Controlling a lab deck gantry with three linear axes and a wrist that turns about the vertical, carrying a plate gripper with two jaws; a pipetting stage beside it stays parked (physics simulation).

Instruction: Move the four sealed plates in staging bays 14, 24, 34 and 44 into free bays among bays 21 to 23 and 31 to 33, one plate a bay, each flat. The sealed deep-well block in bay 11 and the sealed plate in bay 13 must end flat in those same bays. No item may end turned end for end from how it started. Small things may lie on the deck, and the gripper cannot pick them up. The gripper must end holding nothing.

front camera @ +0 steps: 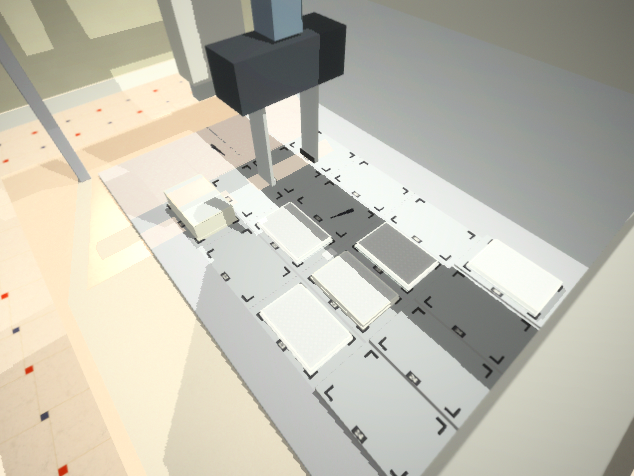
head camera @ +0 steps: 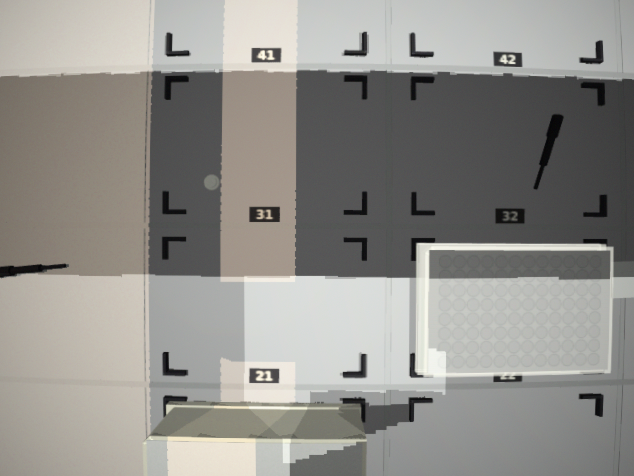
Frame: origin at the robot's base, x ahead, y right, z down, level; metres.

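Seen in the pictures: gripper, fingertip midpoint: [front camera: 288,167]; robot's base, link origin: [front camera: 168,205].
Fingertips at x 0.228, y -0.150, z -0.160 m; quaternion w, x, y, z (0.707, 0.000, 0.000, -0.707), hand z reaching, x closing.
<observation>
Pixels of each thing's top centre, then the offset from my fingertips to it. "spot": a spot on its surface instead.
- deep-well block, top centre: [front camera: 197,198] dx -0.164, dy +0.107, dz +0.118 m
- dark pen-like tool, top centre: [head camera: 551,150] [front camera: 342,212] dx +0.024, dy -0.104, dz +0.152 m
- small round disc, top centre: [head camera: 210,181] dx -0.199, dy -0.082, dz +0.156 m
- dark tool, top centre: [head camera: 22,269] [front camera: 217,148] dx -0.325, dy -0.024, dz +0.152 m
- pale square patch, surface spot: [head camera: 623,279] [front camera: 329,253] spot: dx +0.081, dy -0.018, dz +0.159 m
My gripper [front camera: 291,171] is open and empty, high over the deck's far left end around bays 21 and 31. The deep-well block [front camera: 200,202] [head camera: 261,425] stands in bay 11. Sealed plates lie flat in bay 13 (this plate [front camera: 306,327]), bay 22 (this plate [front camera: 297,233] [head camera: 519,312]), bay 23 (this plate [front camera: 353,288]), bay 33 (this plate [front camera: 396,255]) and bay 44 (this plate [front camera: 514,275]). Bays 14, 24 and 34 hold no plate, nor do bays 21, 31 and 32. The gripper does not show in the head view.
A dark pen-like tool [front camera: 342,213] [head camera: 548,148] lies in bay 32. A small round disc [head camera: 211,181] lies in bay 31's left part. Another dark tool [front camera: 217,149] [head camera: 33,268] lies left of the bays. A pale square patch [front camera: 327,254] [head camera: 623,279] shows between bays 22 and 23.
</observation>
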